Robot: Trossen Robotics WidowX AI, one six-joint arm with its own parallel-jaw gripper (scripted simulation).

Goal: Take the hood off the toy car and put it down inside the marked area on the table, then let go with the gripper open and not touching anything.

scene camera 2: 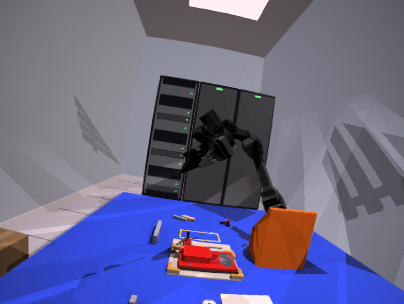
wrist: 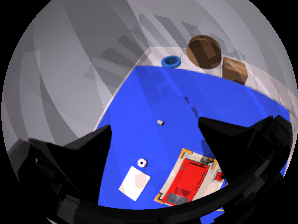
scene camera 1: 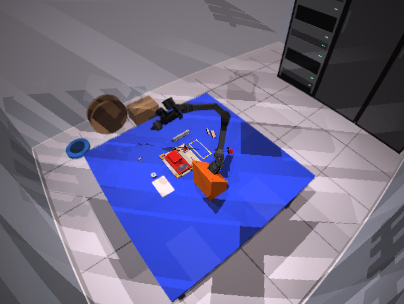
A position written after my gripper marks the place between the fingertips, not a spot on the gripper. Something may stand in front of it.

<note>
My gripper (scene camera 2: 189, 169) is open and holds nothing. I also see a red toy car (scene camera 2: 221, 262).
My gripper also shows in the wrist view (wrist: 156, 125).
</note>
